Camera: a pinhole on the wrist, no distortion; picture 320 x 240 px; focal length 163.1 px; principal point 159.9 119.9 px. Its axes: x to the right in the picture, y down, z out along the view. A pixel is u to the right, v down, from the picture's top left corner.
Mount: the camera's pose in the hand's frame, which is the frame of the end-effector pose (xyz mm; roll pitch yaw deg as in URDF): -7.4 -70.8 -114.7 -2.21 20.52 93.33
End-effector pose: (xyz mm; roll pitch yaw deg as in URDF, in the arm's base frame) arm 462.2 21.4 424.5 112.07 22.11 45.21
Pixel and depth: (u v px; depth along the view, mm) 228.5 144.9 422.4
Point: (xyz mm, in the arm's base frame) 634.9 -215.4 593.2
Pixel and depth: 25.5 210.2 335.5
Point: 379.2 -322.5 203.9
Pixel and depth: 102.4 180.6 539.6
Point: 525.0 -466.6 289.3
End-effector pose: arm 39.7 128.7 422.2 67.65 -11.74 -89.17
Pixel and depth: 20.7 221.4 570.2
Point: -632.8 457.7 242.3
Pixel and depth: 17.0 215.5 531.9
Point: -590.3 413.6 244.0
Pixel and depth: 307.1 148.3 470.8
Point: 59.4 370.6 896.9
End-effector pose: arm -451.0 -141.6 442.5 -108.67 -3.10 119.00
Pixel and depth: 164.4 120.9 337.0
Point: -587.8 -244.3 325.9
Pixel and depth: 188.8 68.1 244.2
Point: -546.4 -128.2 356.1
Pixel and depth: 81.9 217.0 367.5
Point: -604.2 -499.3 455.7
